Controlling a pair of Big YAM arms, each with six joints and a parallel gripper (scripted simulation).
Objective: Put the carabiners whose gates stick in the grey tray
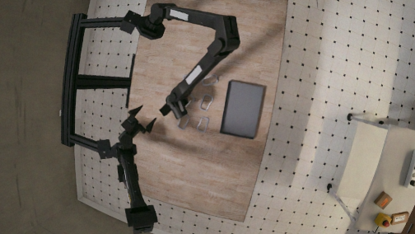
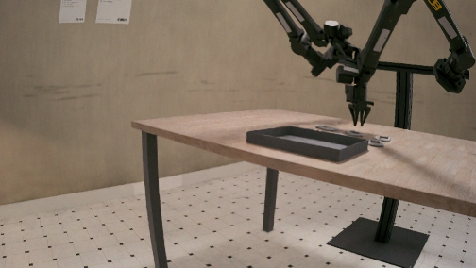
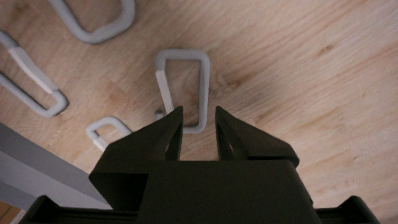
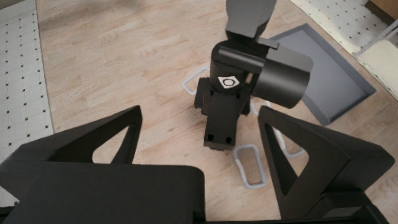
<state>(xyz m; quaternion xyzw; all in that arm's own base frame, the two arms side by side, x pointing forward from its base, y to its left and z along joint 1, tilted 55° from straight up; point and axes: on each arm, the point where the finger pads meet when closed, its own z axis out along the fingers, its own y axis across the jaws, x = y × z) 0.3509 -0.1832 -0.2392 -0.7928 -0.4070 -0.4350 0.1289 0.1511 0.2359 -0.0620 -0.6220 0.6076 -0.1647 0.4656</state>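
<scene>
Now: the grey tray 340 mm ahead of my left hand, 30 mm to the left of it and 30 mm below it.
</scene>
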